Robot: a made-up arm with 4 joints.
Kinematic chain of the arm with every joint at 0, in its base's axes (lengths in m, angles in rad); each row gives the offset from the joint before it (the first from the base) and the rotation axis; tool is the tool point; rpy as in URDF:
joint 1: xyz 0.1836 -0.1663 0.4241 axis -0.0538 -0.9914 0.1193
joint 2: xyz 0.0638 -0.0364 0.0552 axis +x
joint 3: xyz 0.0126 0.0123 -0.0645 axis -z
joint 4: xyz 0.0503 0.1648 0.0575 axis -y
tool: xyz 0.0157 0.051 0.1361 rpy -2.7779 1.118 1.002
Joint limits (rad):
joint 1: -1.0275..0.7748
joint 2: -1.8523..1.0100
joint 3: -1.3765..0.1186
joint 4: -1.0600..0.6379
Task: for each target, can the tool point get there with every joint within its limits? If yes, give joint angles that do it. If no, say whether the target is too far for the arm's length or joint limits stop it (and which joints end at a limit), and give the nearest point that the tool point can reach.
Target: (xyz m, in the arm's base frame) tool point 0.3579 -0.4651 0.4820
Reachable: no: joint limits stop it (at a limit: joint 1, joint 2, joint 3) | nearest point 0.2601 -0.2785 0.6347 | short by 0.260 m
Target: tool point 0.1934 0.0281 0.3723
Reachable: yes | joints -0.5248 -0.9232 -0.2555 0.4733
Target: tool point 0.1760 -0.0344 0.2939
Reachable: yes | joints -0.0244 -1.3754 -0.5302 0.2465
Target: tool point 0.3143 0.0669 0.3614
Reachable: yes | joints -0.7474 -0.4557 -0.3922 -0.5935
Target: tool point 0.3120 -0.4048 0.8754
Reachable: no: too far | nearest point 0.2939 -0.1887 0.7603 | short by 0.246 m
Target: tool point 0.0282 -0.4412 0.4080
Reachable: no: joint limits stop it (at a limit: joint 1, joint 2, joint 3, joint 4) | nearest point -0.0091 -0.2906 0.4404 | short by 0.158 m
